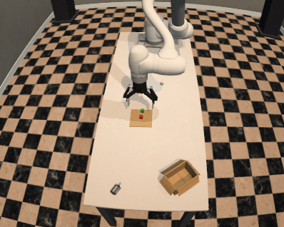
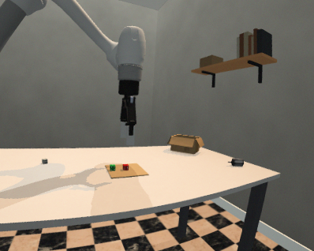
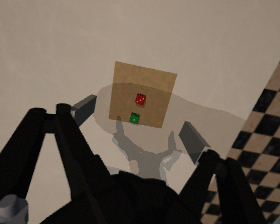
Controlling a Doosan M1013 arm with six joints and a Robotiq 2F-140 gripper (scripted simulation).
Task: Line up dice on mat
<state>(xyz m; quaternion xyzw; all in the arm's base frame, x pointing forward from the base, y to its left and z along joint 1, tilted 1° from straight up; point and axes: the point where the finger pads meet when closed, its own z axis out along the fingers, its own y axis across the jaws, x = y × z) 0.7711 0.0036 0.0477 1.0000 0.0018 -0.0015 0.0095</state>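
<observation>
My gripper is now 330 mm past the white die, 100 mm to the right of it and 120 mm above it. Also, from my hand: red die 110 mm below; then green die 50 mm behind, 110 mm below; then tan mat 130 mm below.
</observation>
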